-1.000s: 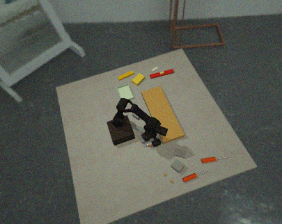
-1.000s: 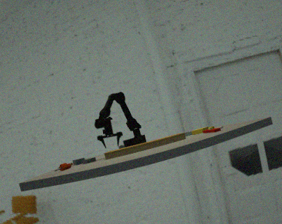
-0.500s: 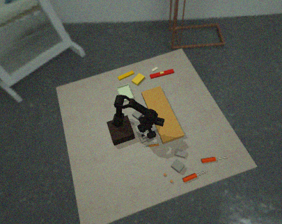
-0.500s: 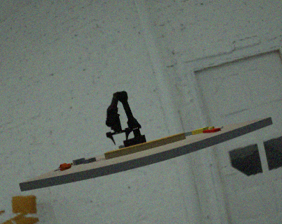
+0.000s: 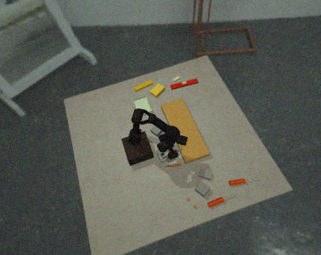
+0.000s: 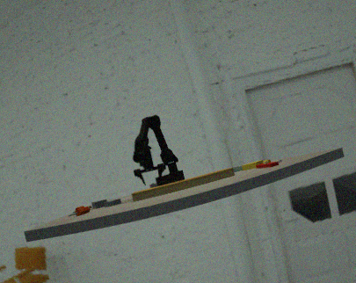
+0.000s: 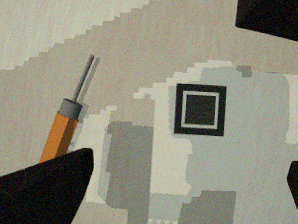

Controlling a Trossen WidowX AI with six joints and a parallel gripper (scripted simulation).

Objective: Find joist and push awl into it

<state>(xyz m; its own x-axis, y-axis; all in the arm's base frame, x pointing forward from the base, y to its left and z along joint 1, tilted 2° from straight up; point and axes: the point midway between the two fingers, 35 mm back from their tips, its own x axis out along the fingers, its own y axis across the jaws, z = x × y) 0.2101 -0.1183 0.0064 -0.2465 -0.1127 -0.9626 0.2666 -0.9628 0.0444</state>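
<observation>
My gripper tip is 2 cm above the stud finder and 1 cm past it. The rest, counted from my gripper tip: awl (8 cm to the right, 5 cm below, 1 cm ahead); then pale green tray (47 cm to the left, 11 cm behind, 5 cm below); then yellow block (59 cm to the left, 5 cm below, 4 cm ahead).
</observation>
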